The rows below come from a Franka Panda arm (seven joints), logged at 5 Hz.
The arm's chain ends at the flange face. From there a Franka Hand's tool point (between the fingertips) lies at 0.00 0.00 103.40 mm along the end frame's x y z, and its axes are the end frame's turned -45 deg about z.
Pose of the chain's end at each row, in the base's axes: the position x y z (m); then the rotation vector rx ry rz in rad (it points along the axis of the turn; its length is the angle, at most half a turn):
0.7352 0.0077 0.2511 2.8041 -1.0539 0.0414
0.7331 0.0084 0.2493 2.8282 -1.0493 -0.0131
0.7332 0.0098 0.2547 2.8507 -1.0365 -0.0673
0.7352 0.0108 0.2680 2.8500 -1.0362 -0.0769
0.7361 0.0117 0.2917 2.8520 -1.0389 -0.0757
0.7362 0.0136 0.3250 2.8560 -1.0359 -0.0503
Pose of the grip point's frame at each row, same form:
0.7326 -0.0074 0.1488 2.9944 0.0994 -0.0454
0.7278 -0.0034 0.1467 3.0262 0.1133 -0.0847
0.7251 0.0009 0.1520 3.0537 0.1343 -0.1256
0.7265 0.0021 0.1653 3.0552 0.1345 -0.1350
0.7276 0.0032 0.1890 3.0576 0.1327 -0.1323
0.7294 0.0048 0.2222 3.0541 0.1367 -0.1071

